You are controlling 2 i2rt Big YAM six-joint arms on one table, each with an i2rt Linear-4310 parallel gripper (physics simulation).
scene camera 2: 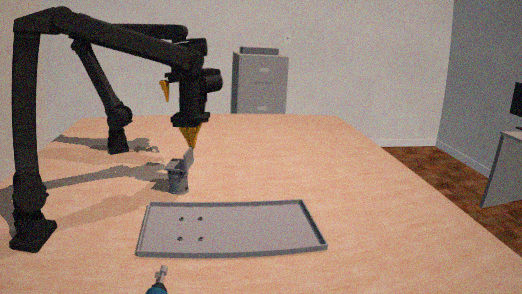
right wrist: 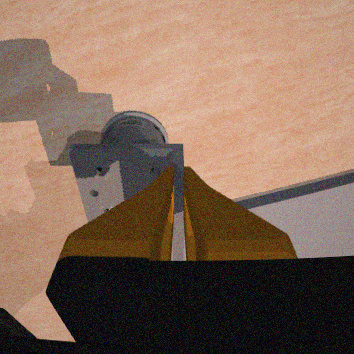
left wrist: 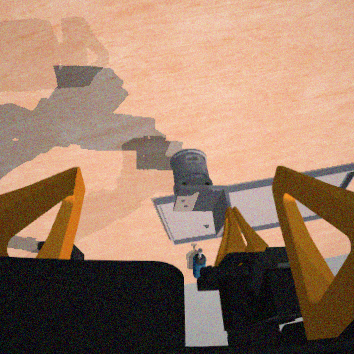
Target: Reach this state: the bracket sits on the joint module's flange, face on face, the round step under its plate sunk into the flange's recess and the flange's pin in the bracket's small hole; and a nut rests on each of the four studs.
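Seen in the pictures: left gripper, fingertip midpoint: (left wrist: 178, 176); right gripper, fingertip midpoint: (scene camera 2: 192, 148) (right wrist: 178, 177) (left wrist: 230, 208); left arm's base at its link origin: (scene camera 2: 118, 148); right arm's base at its link origin: (scene camera 2: 35, 236) (right wrist: 1, 324).
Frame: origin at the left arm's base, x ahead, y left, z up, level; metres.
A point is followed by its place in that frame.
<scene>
The grey joint module (scene camera 2: 177, 182) @[x 0.121, y -0.468, z 0.038 m] stands upright on the table just behind the tray. The L-shaped bracket (scene camera 2: 181, 163) @[x 0.146, y -0.439, z 0.081 m] is on top of it, plate over the flange and wall pointing up; I cannot tell whether it is fully seated. My right gripper (scene camera 2: 190, 143) @[x 0.185, y -0.432, z 0.119 m] points straight down and is shut on the top edge of the bracket's wall, as the right wrist view (right wrist: 178, 182) @[x 0.183, y -0.435, z 0.118 m] shows. My left gripper (scene camera 2: 166, 88) is open and empty, high above and behind the module (left wrist: 189, 168) @[x 0.143, y -0.415, z 0.039 m]. Several nuts (scene camera 2: 190, 228) @[x 0.088, y -0.650, z 0.004 m] lie in the tray.
The shallow grey tray (scene camera 2: 229, 228) @[x 0.174, y -0.687, z 0.004 m] lies in front of the module. A blue-handled tool (scene camera 2: 157, 283) @[x -0.052, y -0.836, z 0.033 m] lies at the table's near edge. Both arm bases stand at the left. A filing cabinet (scene camera 2: 258, 82) stands behind the table.
</scene>
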